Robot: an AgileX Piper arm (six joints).
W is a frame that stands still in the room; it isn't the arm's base.
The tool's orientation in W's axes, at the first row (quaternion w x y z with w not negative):
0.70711, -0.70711, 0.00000, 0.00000
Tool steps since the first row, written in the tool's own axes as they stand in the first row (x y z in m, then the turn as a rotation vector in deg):
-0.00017, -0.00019, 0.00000, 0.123, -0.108, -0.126
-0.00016, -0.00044, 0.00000, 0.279, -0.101, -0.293
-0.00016, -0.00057, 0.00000, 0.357, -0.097, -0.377
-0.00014, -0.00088, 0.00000, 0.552, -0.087, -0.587
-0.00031, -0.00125, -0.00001, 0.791, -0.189, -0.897
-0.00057, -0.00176, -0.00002, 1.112, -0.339, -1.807
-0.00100, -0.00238, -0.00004, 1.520, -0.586, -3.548
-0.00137, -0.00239, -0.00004, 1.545, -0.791, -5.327
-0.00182, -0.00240, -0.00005, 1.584, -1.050, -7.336
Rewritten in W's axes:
-0.00017, 0.00000, 0.00019, 0.123, -0.126, 0.108
-0.00016, 0.00000, 0.00044, 0.279, -0.293, 0.101
-0.00016, 0.00000, 0.00057, 0.357, -0.377, 0.097
-0.00014, 0.00000, 0.00088, 0.552, -0.587, 0.087
-0.00031, -0.00001, 0.00125, 0.791, -0.897, 0.189
-0.00057, -0.00002, 0.00176, 1.112, -1.807, 0.339
-0.00100, -0.00004, 0.00238, 1.520, -3.548, 0.586
-0.00137, -0.00004, 0.00239, 1.545, -5.327, 0.791
-0.00182, -0.00005, 0.00240, 1.584, -7.336, 1.050

